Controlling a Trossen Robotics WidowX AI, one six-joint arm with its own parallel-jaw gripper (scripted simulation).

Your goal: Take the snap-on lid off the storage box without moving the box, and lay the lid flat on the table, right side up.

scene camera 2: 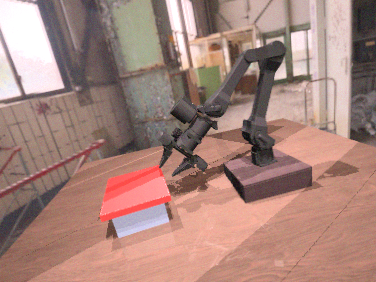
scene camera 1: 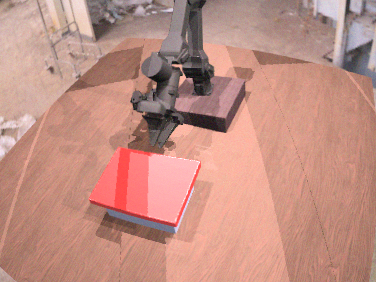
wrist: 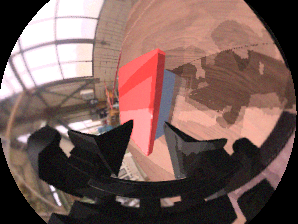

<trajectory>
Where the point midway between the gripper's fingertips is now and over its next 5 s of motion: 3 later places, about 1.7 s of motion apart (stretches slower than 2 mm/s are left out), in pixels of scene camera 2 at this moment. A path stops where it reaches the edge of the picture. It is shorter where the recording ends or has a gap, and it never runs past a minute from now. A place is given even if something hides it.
My gripper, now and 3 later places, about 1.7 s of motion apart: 165,172; 159,181; 158,178; 157,178
</trajectory>
